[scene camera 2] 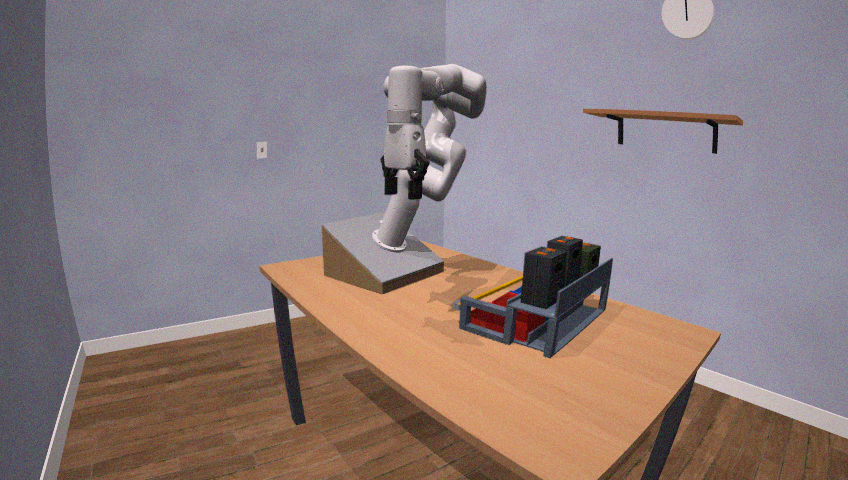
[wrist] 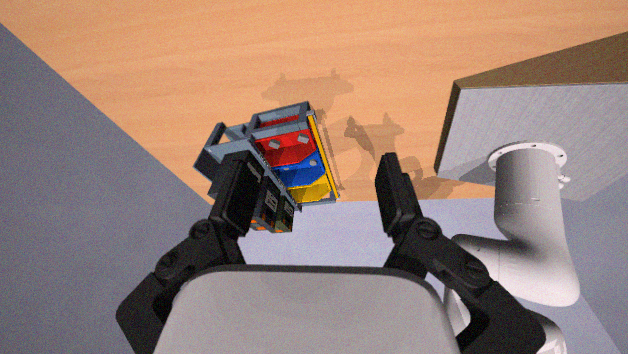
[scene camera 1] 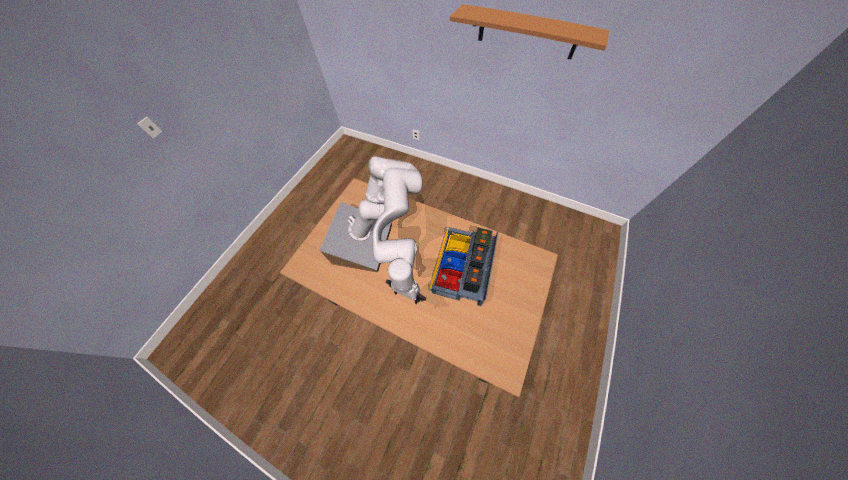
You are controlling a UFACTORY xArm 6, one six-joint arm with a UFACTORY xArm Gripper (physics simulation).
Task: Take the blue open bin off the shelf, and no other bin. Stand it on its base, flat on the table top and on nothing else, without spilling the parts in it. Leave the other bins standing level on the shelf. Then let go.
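Frame: origin at the arm's base, x ahead, y left, z up, level; metres.
Where they show: gripper, between the fingertips: (scene camera 2: 402, 196) (wrist: 313, 169) (scene camera 1: 407, 295); arm's base, origin of its link: (scene camera 2: 388, 241) (wrist: 523, 158) (scene camera 1: 359, 230).
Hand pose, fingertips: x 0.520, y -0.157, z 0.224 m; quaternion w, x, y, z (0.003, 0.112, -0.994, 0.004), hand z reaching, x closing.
Each offset is from my fingertips to the centre of the thing. "pt": to the spot under its first point. Level surfaces: height alone.
The blue open bin @(0.024 m ahead, 0.362 m left, 0.293 m down) (scene camera 1: 454, 260) (scene camera 2: 517, 290) (wrist: 300, 172) stands in the lower front row of the grey-blue shelf @(pt 0.193 m ahead, 0.408 m left, 0.212 m down) (scene camera 2: 586, 288), between the red bin @(0.067 m ahead, 0.258 m left, 0.293 m down) (scene camera 1: 447, 279) (scene camera 2: 484, 320) (wrist: 287, 150) and the yellow bin @(0.018 m back, 0.466 m left, 0.293 m down) (scene camera 1: 458, 242) (wrist: 312, 192). Small grey parts show in the blue and red bins. In scene camera 2 most of the blue bin is hidden. My gripper (scene camera 1: 405, 292) (scene camera 2: 402, 194) (wrist: 313, 169) is open and empty, fingers pointing down, high above the table top @(0.337 m down) (scene camera 1: 523, 333) (scene camera 2: 416, 356) (wrist: 150, 50), on the robot's side of the shelf and apart from the bins.
Several dark boxes @(pt 0.163 m ahead, 0.274 m left, 0.114 m down) (scene camera 1: 474, 278) (scene camera 2: 541, 276) with orange marks stand on the shelf's upper deck behind the bins. A yellow bar @(0.071 m back, 0.323 m left, 0.277 m down) (scene camera 1: 439, 261) (scene camera 2: 499, 287) (wrist: 324, 156) runs along the shelf's front. The arm's sloped grey base block (scene camera 1: 338, 237) (scene camera 2: 380, 267) (wrist: 480, 115) stands on the table.
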